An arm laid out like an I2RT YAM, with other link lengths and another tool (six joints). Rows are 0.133 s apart.
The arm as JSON. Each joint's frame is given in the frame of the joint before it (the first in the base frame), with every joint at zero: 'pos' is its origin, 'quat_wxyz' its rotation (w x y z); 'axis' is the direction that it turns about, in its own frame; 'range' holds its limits. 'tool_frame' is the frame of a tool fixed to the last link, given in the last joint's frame.
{
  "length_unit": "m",
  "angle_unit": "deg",
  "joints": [
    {
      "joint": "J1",
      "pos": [
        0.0,
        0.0,
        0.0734
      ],
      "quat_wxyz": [
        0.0,
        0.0,
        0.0,
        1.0
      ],
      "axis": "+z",
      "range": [
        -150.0,
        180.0
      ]
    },
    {
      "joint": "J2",
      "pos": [
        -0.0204,
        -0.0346,
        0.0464
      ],
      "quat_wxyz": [
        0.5,
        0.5,
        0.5,
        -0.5
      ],
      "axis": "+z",
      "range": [
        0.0,
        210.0
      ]
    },
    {
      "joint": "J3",
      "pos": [
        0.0,
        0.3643,
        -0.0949
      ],
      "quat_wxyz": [
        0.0,
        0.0,
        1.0,
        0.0
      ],
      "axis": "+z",
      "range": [
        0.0,
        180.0
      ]
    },
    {
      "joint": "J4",
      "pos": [
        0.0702,
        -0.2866,
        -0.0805
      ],
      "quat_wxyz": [
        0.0,
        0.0,
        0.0,
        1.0
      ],
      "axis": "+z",
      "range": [
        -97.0,
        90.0
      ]
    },
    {
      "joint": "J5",
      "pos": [
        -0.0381,
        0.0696,
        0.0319
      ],
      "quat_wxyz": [
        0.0,
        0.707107,
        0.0,
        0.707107
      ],
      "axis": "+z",
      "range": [
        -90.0,
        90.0
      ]
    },
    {
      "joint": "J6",
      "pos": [
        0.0,
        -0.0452,
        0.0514
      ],
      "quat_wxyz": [
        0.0,
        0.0,
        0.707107,
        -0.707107
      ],
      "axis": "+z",
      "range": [
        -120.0,
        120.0
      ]
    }
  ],
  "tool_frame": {
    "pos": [
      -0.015,
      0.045,
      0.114
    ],
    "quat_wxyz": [
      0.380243,
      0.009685,
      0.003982,
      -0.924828
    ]
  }
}
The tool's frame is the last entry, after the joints.
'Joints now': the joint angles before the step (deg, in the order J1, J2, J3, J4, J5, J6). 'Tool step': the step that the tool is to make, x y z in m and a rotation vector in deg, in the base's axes. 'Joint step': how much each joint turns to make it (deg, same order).
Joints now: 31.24, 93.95, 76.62, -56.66, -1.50, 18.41
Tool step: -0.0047, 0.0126, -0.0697, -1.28, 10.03, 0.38
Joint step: 0.31, 7.23, -2.81, 0.86, -4.06, 0.75
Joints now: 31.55, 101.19, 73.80, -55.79, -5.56, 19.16
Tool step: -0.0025, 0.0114, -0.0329, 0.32, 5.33, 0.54
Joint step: 0.31, 4.46, -0.10, 0.19, -3.08, 0.02
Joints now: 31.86, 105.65, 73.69, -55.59, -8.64, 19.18
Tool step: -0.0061, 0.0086, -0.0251, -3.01, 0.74, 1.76
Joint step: 2.23, 2.49, -1.58, 1.86, 2.13, 0.42
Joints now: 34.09, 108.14, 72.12, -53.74, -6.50, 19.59
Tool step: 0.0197, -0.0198, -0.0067, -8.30, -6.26, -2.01
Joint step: 0.40, 1.29, -0.61, 2.46, 10.41, 2.31
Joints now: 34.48, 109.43, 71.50, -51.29, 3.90, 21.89
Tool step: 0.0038, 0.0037, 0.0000, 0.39, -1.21, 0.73
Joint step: 0.20, 0.03, -0.14, 1.43, 0.35, -0.54
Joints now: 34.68, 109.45, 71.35, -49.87, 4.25, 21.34
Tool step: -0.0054, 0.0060, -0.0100, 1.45, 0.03, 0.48
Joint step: 0.63, -0.01, -2.08, 2.86, -1.20, 0.20
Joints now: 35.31, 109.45, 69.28, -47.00, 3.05, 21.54
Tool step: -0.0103, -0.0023, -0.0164, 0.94, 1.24, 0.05
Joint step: 0.00, 0.02, -3.30, 2.86, -1.48, 0.02
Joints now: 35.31, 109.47, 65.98, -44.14, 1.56, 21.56
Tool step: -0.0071, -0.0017, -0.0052, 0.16, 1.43, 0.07
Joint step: 0.01, -0.03, -0.95, -0.15, -0.96, -0.03
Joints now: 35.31, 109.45, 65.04, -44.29, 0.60, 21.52
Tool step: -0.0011, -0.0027, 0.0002, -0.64, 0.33, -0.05
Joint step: -0.09, -0.01, 0.06, -0.71, 0.33, -0.05
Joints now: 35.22, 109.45, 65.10, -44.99, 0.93, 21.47
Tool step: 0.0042, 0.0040, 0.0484, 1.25, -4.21, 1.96
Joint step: 0.48, -4.94, 2.86, -3.61, 1.35, -1.55
